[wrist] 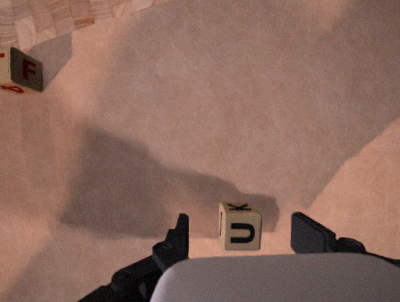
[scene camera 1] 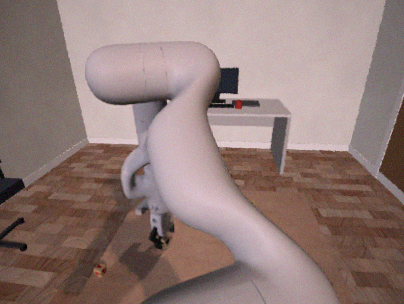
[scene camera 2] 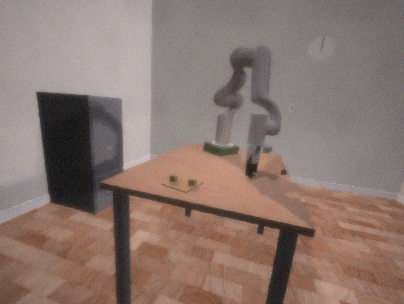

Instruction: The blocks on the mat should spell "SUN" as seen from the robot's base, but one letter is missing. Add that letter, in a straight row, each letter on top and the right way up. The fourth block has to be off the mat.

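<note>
A cream block with a black U on top [wrist: 242,233] stands on the table between my fingers, apart from both in the wrist view; a K shows on one side. My gripper [scene camera 1: 160,243] [scene camera 2: 251,174] [wrist: 240,230] is open and low over the table. In the scene views the fingers largely hide this block. The mat [scene camera 2: 181,187] bears two blocks, a left one [scene camera 2: 173,178] and a right one [scene camera 2: 193,183], with a gap between them; their letters are too small to read. A block with red letters [scene camera 1: 100,270] [scene camera 2: 283,172] [wrist: 26,70] stands off the mat, near the table edge.
The arm hides much of the table [scene camera 2: 225,200] in scene camera 1, including the mat. The green robot base [scene camera 2: 220,148] stands at the table's back. A black cabinet [scene camera 2: 70,150] and a white desk [scene camera 1: 260,107] stand away from the table.
</note>
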